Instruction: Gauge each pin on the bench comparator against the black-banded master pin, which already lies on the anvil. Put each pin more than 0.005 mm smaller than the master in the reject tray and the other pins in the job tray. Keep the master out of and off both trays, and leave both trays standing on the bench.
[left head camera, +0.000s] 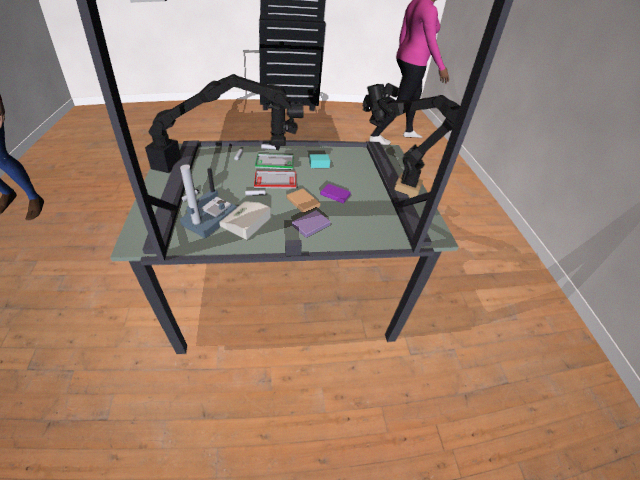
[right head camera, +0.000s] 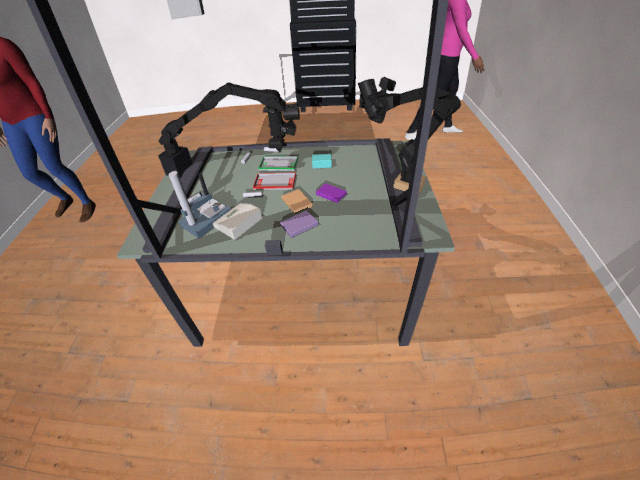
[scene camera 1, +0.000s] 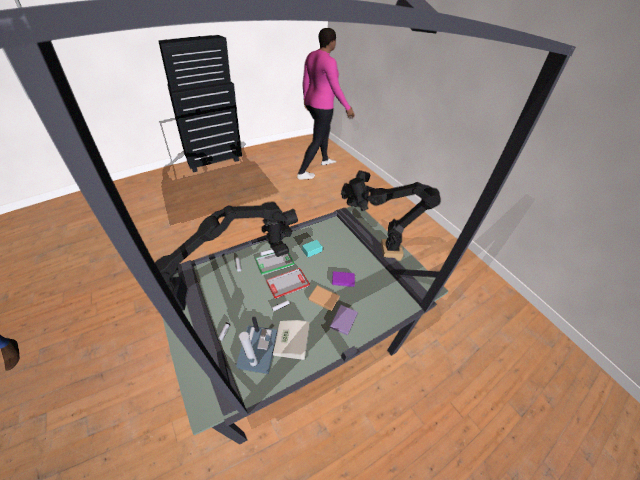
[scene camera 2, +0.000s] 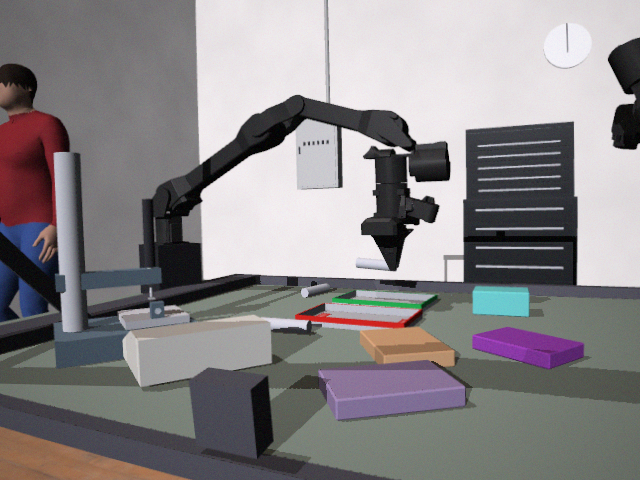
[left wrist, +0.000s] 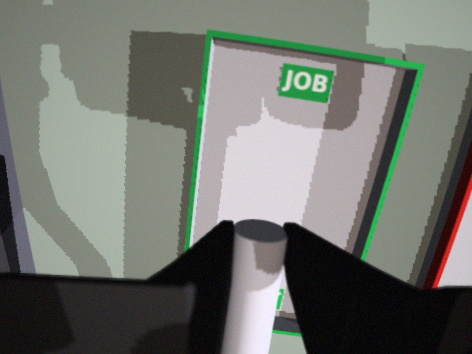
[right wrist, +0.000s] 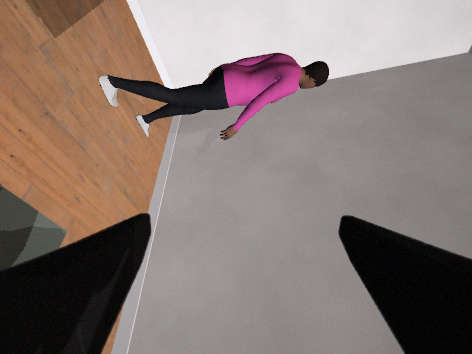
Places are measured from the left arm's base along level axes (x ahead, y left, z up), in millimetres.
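Pixels of known places: left gripper, fingertip midpoint: (left head camera: 277, 148) (right head camera: 280, 150) (scene camera 2: 393, 268) (left wrist: 257, 233); right gripper, fingertip midpoint: (right wrist: 247, 223); left arm's base, origin of the base link: (left head camera: 161, 143) (right head camera: 172, 151) (scene camera 2: 169, 243); right arm's base, origin of the base link: (left head camera: 409, 181) (scene camera 1: 392, 246).
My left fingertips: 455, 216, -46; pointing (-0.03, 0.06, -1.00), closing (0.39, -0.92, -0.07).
Observation:
Ahead of a thing's pixels: the offset from my left fingertips to its middle, as dx, dy, dz. "*": to the spot under its first point.
My left gripper (scene camera 2: 392, 265) (left wrist: 257, 233) is shut on a plain light pin @(-32, -12, +7) (scene camera 2: 370, 263) (left wrist: 252, 300), held level above the bench by the green-rimmed job tray @(-6, -20, -56) (left wrist: 315, 49) (scene camera 2: 382, 303). The red-rimmed reject tray @(+52, -153, -56) (scene camera 1: 292, 291) (scene camera 2: 356, 321) stands beside it. No pin shows in either tray. One loose pin @(-183, -27, -54) (left head camera: 238, 153) (scene camera 2: 315, 289) lies left of the job tray, another @(+14, -272, -54) (left head camera: 255, 192) (scene camera 1: 280, 305) below the reject tray, a third @(-218, -378, -54) (scene camera 1: 224, 331) beside the comparator @(-17, -457, +61) (scene camera 1: 253, 364) (scene camera 2: 93, 348). The black-banded master cannot be made out clearly on the anvil. My right gripper (right wrist: 247, 223) is open and empty, raised away from the bench.
A cream readout box @(* +71, -471, -14) (left head camera: 245, 219) (scene camera 2: 201, 351) stands beside the comparator. Orange @(+206, -249, -55) (left head camera: 303, 199), lilac @(+275, -364, -55) (left head camera: 311, 223), purple @(+312, -152, -55) (left head camera: 335, 192) and turquoise @(+186, +44, -45) (left head camera: 319, 160) blocks lie right of it and the trays. Dark frame posts rise at the bench sides. A person in pink (left head camera: 419, 33) is behind.

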